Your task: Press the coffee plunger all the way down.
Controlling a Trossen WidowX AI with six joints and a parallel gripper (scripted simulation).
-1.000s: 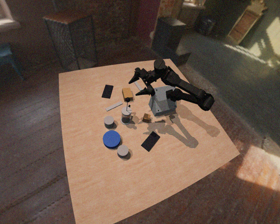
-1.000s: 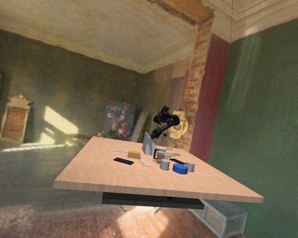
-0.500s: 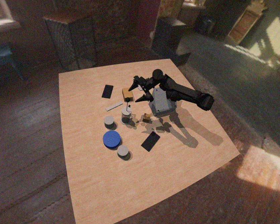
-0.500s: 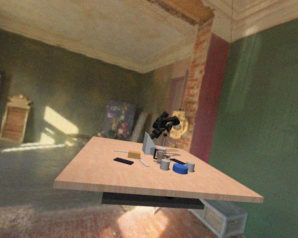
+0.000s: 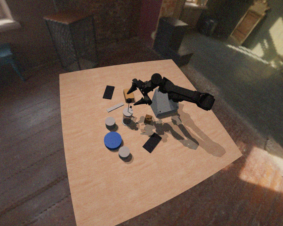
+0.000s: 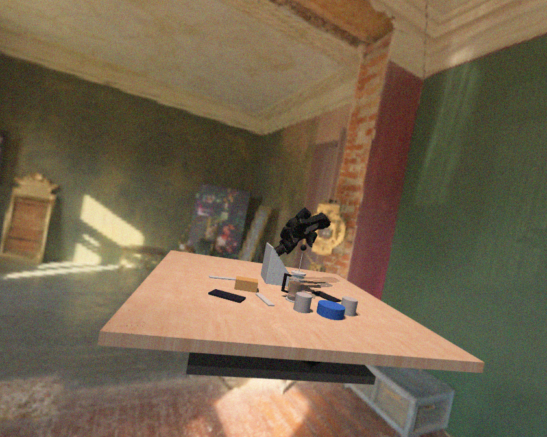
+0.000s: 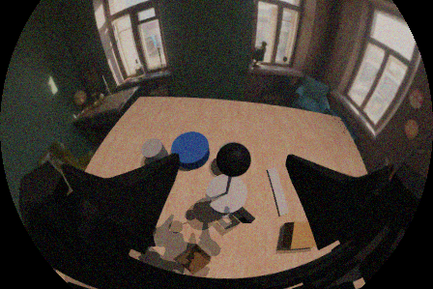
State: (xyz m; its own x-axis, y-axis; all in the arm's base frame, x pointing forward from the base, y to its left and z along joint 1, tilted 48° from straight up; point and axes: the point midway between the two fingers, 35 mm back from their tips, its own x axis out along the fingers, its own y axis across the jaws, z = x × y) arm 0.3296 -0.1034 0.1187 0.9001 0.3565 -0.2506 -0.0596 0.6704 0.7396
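The coffee press lies 10 mm to the right of my gripper tip and 140 mm below it. The rest, counted from my gripper tip: blue disc 160 mm ahead, 120 mm to the left, 250 mm below; then brown cube 150 mm behind, 50 mm to the left, 250 mm below; then tan block 100 mm behind, 220 mm to the right, 250 mm below.
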